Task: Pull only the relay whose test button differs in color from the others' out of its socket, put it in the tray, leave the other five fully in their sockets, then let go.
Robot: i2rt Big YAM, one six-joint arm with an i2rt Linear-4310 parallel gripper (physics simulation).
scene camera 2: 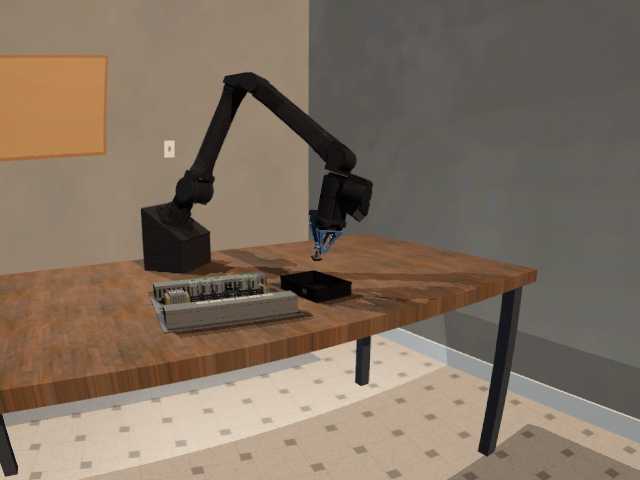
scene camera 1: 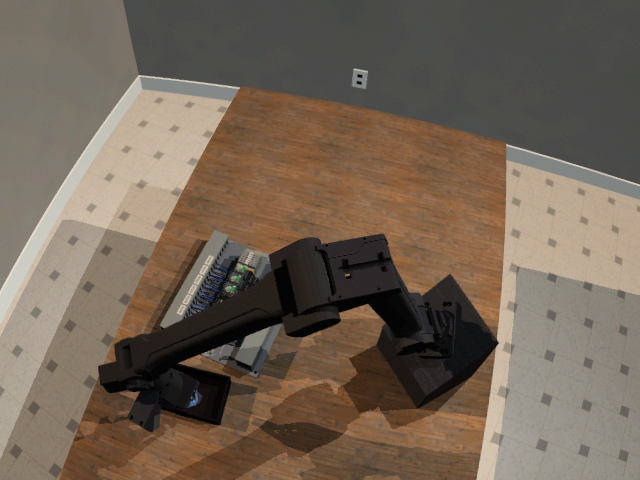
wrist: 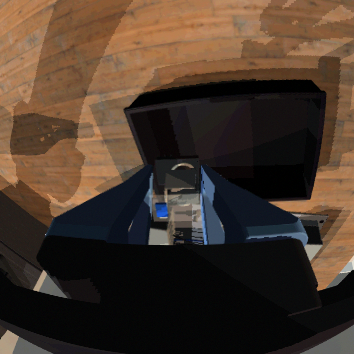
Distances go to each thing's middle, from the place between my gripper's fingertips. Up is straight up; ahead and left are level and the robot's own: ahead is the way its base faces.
My gripper is now 300 mm to the left of the grey relay panel (scene camera 1: 231,349), 100 mm above it and 10 mm short of it.
